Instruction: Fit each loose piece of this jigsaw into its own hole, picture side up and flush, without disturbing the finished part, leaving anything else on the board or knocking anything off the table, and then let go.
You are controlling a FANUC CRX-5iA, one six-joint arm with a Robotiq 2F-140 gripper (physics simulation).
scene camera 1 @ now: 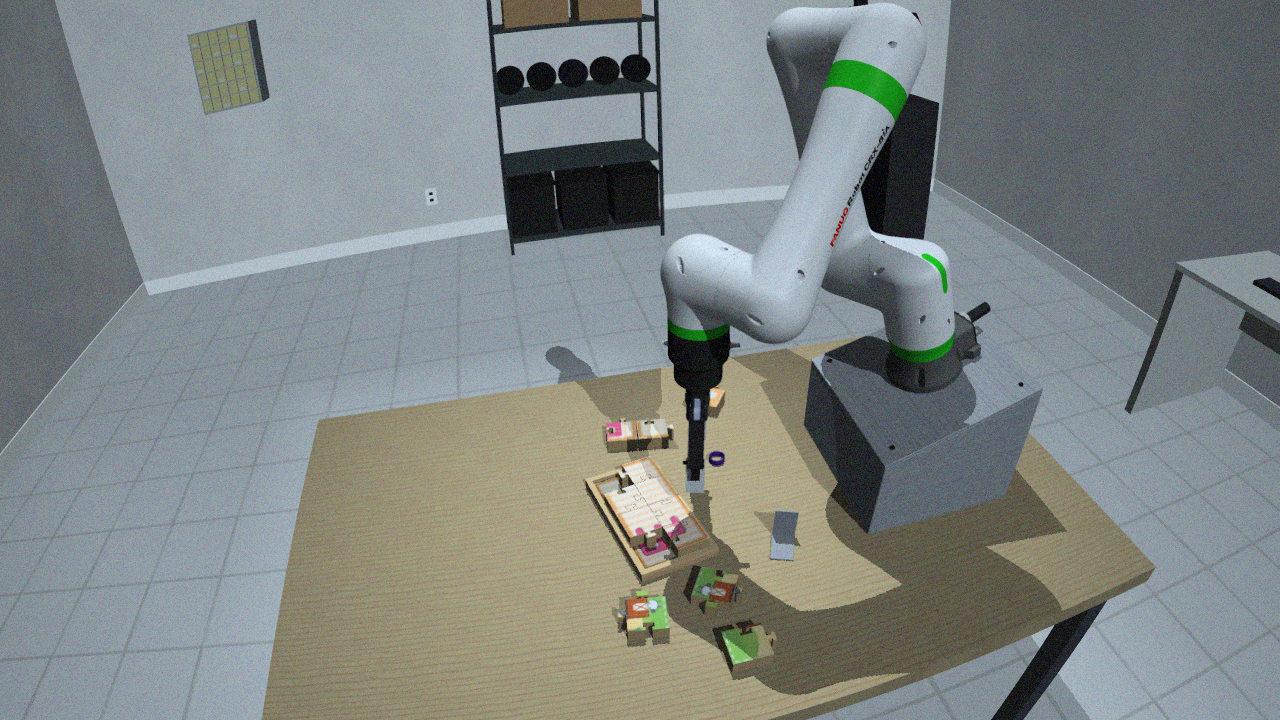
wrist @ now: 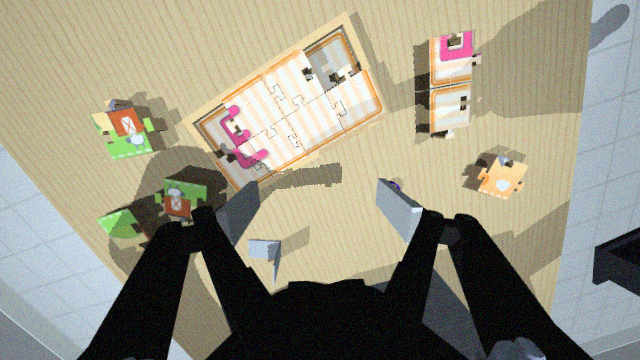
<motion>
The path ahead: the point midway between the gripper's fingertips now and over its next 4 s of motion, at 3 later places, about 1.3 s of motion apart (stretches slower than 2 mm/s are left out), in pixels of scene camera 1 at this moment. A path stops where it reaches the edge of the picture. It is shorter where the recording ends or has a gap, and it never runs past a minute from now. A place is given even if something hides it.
My gripper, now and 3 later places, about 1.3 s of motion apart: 696, 463; 685, 473; 656, 448; 708, 537
</motion>
